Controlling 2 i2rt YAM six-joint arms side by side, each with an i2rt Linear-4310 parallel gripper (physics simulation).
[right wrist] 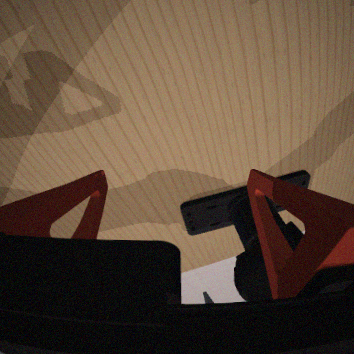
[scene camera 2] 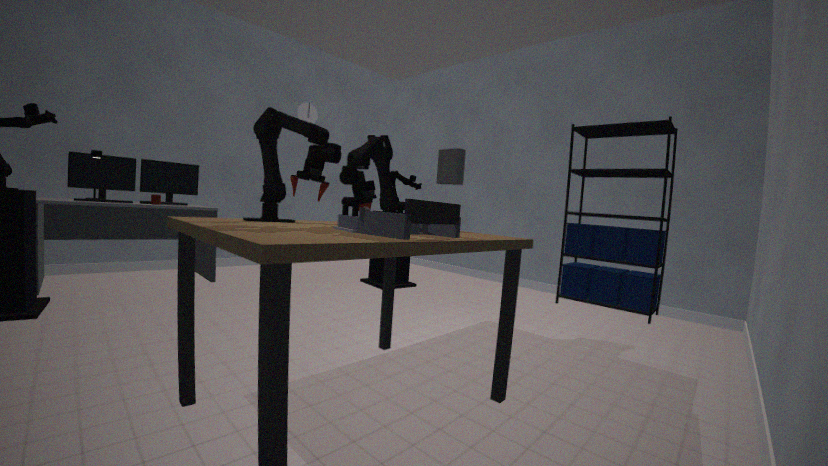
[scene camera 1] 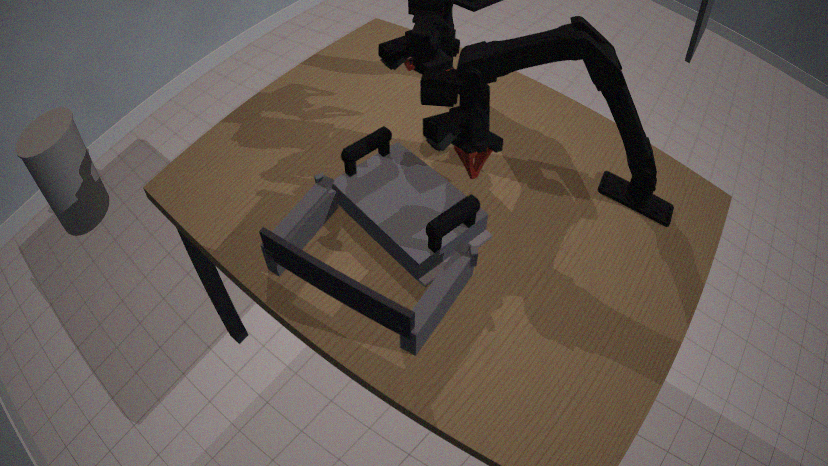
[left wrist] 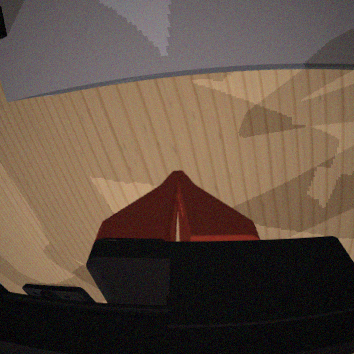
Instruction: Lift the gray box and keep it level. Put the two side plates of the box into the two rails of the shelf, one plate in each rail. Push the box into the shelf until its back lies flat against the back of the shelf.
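Seen in the pictures: left gripper, fingertip midpoint: (scene camera 1: pixel 473 177) (left wrist: pixel 177 178); right gripper, fingertip midpoint: (right wrist: pixel 176 177) (scene camera 2: pixel 306 198); left arm's base, origin of the base link: (scene camera 1: pixel 636 200) (left wrist: pixel 59 296); right arm's base, origin of the base link: (right wrist: pixel 245 201) (scene camera 2: pixel 269 221).
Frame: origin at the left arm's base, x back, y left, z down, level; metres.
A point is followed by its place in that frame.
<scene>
The gray box (scene camera 1: pixel 399 196) {x -0.312, y -0.430, z -0.053 m} (left wrist: pixel 210 40) {x -0.236, y -0.391, z -0.053 m} sits turned at an angle at the open side of the shelf, a corner between the rail ends. One black handle (scene camera 1: pixel 366 145) {x -0.278, y -0.522, z -0.113 m} is on its upper-left side, another handle (scene camera 1: pixel 453 221) {x -0.359, y -0.299, z -0.112 m} on its lower-right side. The shelf has a left rail (scene camera 1: pixel 298 222) {x -0.468, y -0.545, z -0.074 m}, a right rail (scene camera 1: pixel 444 296) {x -0.471, y -0.253, z -0.073 m} and a dark back board (scene camera 1: pixel 336 281) {x -0.552, y -0.399, z -0.109 m} (scene camera 2: pixel 433 212) {x -0.551, y -0.434, z -0.085 m}. My left gripper (scene camera 1: pixel 474 175) {x -0.177, y -0.343, z -0.027 m} (left wrist: pixel 177 178) {x -0.177, y -0.343, z -0.027 m} is shut and empty, above the table beside the box's upper-right edge. My right gripper (scene camera 2: pixel 307 196) {x -0.029, y -0.541, z -0.102 m} (right wrist: pixel 176 177) {x -0.029, y -0.541, z -0.102 m} is open and empty, high over the table, away from the box.
The wooden table (scene camera 1: pixel 602 301) {x -0.298, y 0.003, z 0.000 m} (scene camera 2: pixel 272 248) {x -0.550, y -1.008, z 0.008 m} carries both arms and the shelf. The left arm's base (scene camera 1: pixel 635 199) {x -0.031, y -0.005, z -0.029 m} is at the right of scene camera 1. A gray cylinder (scene camera 1: pixel 63 173) stands on the floor. A black rack (scene camera 2: pixel 622 173) with blue bins stands by the wall.
</scene>
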